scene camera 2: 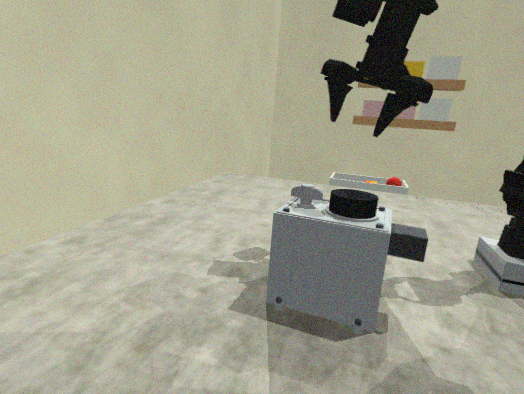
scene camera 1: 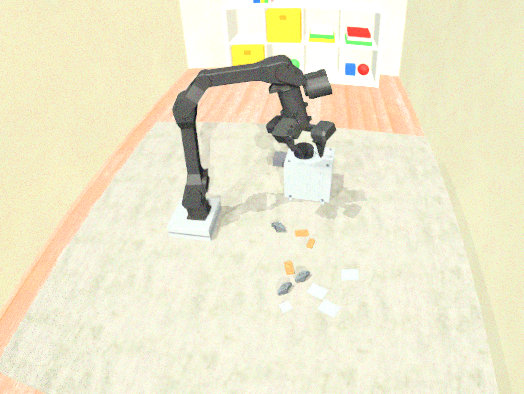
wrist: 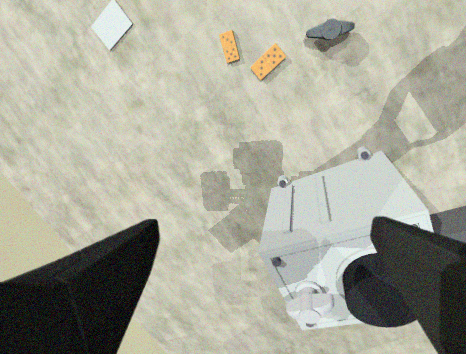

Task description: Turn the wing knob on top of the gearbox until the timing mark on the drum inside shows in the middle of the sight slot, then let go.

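Frame: origin at the arm's base, x up, y back, z right, level; centimetres.
Where they show: gripper, fingertip midpoint: point(scene camera 2: 352, 128) point(scene camera 1: 307, 153) point(wrist: 264, 228); arm's base, link origin: point(scene camera 2: 523, 254) point(scene camera 1: 199, 212).
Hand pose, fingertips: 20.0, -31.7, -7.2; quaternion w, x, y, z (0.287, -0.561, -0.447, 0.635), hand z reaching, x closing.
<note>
Each offset is from my fingertips to the centre of the thing, as dx, dy, dz. "spot": to the spot under its first point.
The pale grey gearbox @[-16.3, +2.8, -15.7] point(scene camera 1: 308, 182) point(scene camera 2: 327, 270) point(wrist: 350, 200) stands upright on the mat. Its light grey wing knob @[-9.0, -4.0, -15.5] point(scene camera 2: 306, 195) point(wrist: 310, 302) is on top near one corner, beside a wide black round cap @[spot: -8.4, +2.6, -14.0] point(scene camera 1: 303, 150) point(scene camera 2: 353, 204) point(wrist: 375, 297). I cannot make out the wing knob in scene camera 1. My gripper point(scene camera 1: 308, 153) point(scene camera 2: 354, 128) point(wrist: 264, 228) is open and empty, high above the gearbox. In the wrist view the right finger overlaps the cap's edge and the wing knob lies between the fingers' lines, lower in the picture. The sight slot and timing mark cannot be made out.
A dark block @[spot: -12.5, +10.3, -13.7] point(scene camera 1: 279, 159) point(scene camera 2: 408, 242) sticks out from the gearbox's side. Orange dominoes @[-24.5, +0.2, +5.9] point(scene camera 1: 301, 233) point(wrist: 268, 62), grey winged pieces @[-23.5, +7.3, +5.7] point(scene camera 1: 278, 227) point(wrist: 330, 29) and white tiles @[-24.7, -15.4, +19.5] point(scene camera 1: 350, 274) point(wrist: 112, 24) lie on the mat. A white tray point(scene camera 2: 350, 185) stands behind the gearbox in scene camera 2.
</note>
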